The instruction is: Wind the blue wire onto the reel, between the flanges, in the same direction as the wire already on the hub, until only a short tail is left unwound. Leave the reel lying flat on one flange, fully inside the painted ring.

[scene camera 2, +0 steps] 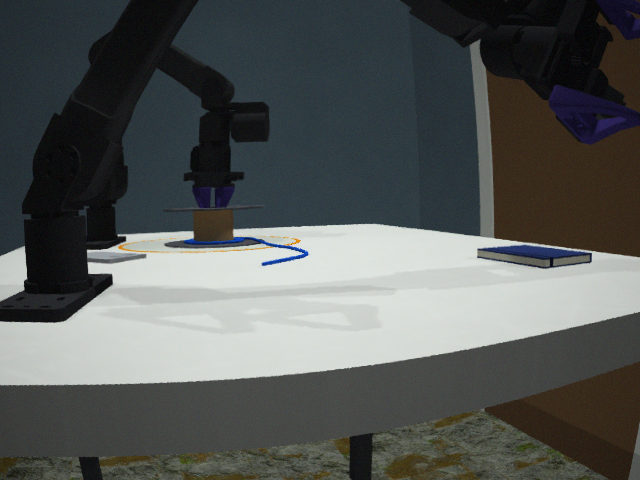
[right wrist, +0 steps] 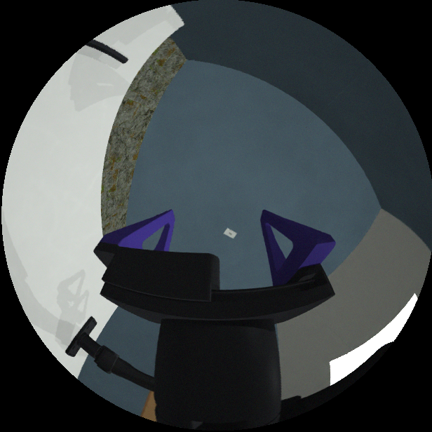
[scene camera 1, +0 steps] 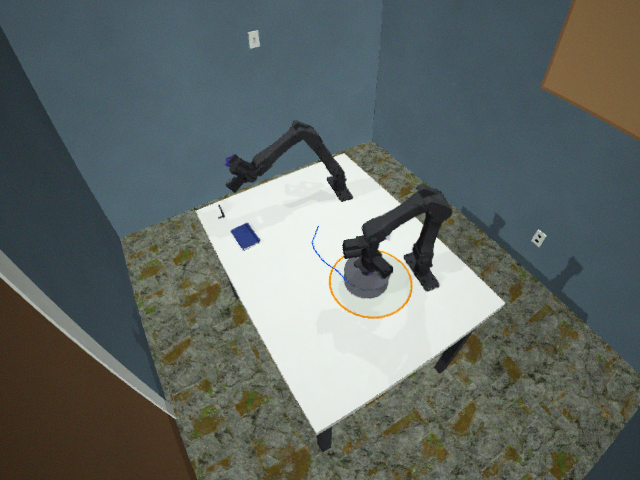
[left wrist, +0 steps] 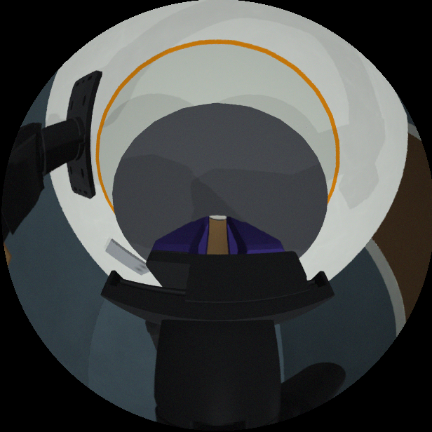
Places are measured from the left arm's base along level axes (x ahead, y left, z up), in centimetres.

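Pixels of known places: left gripper, fingertip midpoint: (scene camera 2: 212,228) (scene camera 1: 366,275); left arm's base, link origin: (scene camera 2: 101,245) (scene camera 1: 420,271); right arm's base, link origin: (scene camera 2: 59,299) (scene camera 1: 339,188).
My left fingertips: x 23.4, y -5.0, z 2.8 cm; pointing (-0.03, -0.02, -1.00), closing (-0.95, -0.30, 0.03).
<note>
Ahead of a thing's pixels: the offset from my left fingertips to its middle. "spot": to the spot under its first point.
The reel {dx +0.1, dy +0.1, dz +0.5 cm} (scene camera 1: 367,292) (scene camera 2: 212,225) (left wrist: 220,135) lies flat on its lower flange inside the orange ring {spot: dx +5.1, dy +17.3, dz -2.7 cm} (scene camera 1: 373,317) (left wrist: 217,42). Blue wire {spot: dx +11.4, dy -30.7, dz -2.5 cm} (scene camera 2: 289,258) (scene camera 1: 313,242) circles the hub low down; a loose tail leaves it and curves over the table, past the ring, toward the upper left in scene camera 1. My left gripper (scene camera 2: 213,198) (left wrist: 217,215) points down into the hub's centre hole, fingers close together and seemingly bracing against its inside; their tips are hidden below the upper flange. My right gripper (right wrist: 217,214) is open and empty, raised well away from the reel.
A dark blue book {dx +41.2, dy -41.6, dz -2.2 cm} (scene camera 1: 245,236) (scene camera 2: 535,253) lies near the table's left edge in scene camera 1. A small black bent object {dx +50.1, dy -63.0, dz -2.4 cm} (scene camera 1: 221,212) (right wrist: 107,50) lies beyond it. A flat grey piece {dx -16.3, dy -21.9, dz -2.5 cm} (scene camera 2: 116,256) (left wrist: 126,256) lies between the arm bases.
</note>
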